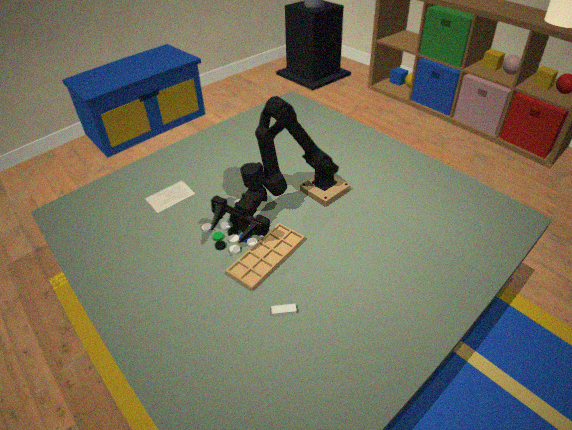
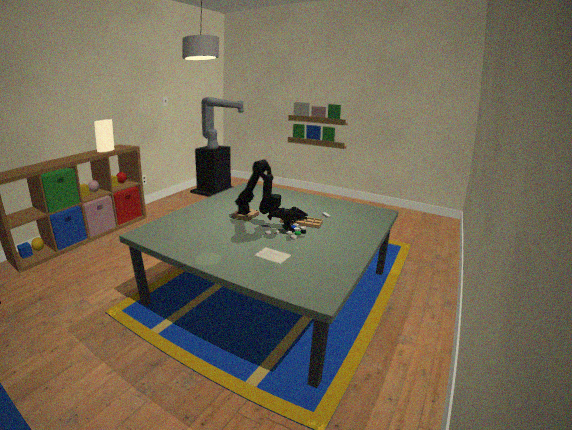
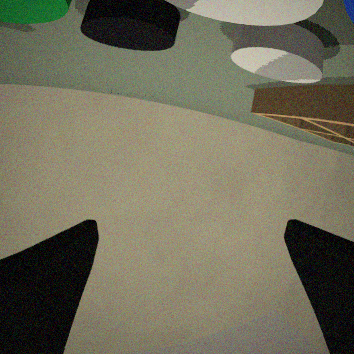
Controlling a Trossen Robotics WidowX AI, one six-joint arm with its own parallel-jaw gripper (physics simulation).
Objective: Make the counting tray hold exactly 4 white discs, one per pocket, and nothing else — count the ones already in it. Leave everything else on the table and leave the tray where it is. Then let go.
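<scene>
The wooden counting tray [image 1: 276, 262] [image 3: 300, 102] lies flat on the table; I see no disc in its visible pockets, and the arm covers part of its back end. White discs [image 1: 235, 249] [image 3: 275, 64] lie loose beside it, several in all, with another white disc [image 1: 206, 227] at the left. A green disc [image 1: 218, 235] [image 3: 30, 10], a black disc [image 1: 220, 245] [image 3: 130, 25] and a partly hidden blue disc [image 1: 243, 237] [image 3: 350, 7] lie among them. My gripper [image 1: 226, 234] [image 3: 195, 231] is open and empty, low over the disc group, tilted, with its fingers spread wide.
A small white block [image 1: 284, 309] [image 2: 326, 215] lies beyond the tray, away from the arm. A pale flat card [image 1: 170, 196] [image 2: 273, 255] lies on the other side of the discs. The arm's wooden base [image 1: 326, 195] stands behind the tray.
</scene>
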